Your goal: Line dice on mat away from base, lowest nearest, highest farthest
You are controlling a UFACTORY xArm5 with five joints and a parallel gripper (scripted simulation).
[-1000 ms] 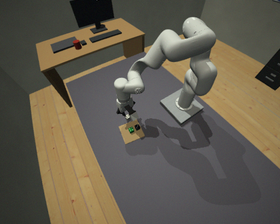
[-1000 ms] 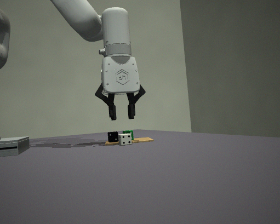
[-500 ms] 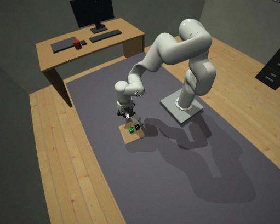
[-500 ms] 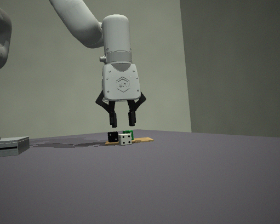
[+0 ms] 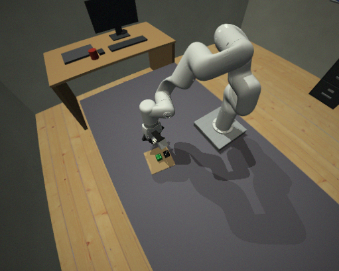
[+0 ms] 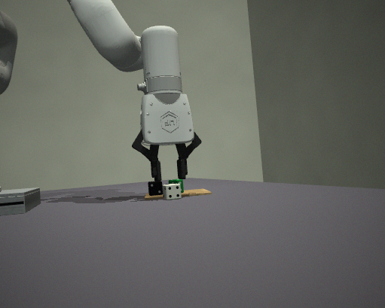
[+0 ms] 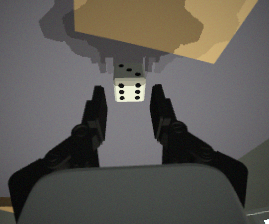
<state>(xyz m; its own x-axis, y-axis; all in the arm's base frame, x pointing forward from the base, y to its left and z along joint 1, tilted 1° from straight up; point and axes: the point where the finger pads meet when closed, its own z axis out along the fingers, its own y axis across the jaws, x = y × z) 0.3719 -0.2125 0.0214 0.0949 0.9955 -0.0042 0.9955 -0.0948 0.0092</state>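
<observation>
The white die lies 40 mm below my hand. The rest, counted from my hand: tan mat 50 mm ahead, 90 mm to the left, 50 mm below; green die 50 mm ahead, 90 mm to the left, 40 mm below; black die 110 mm to the left, 40 mm below.
</observation>
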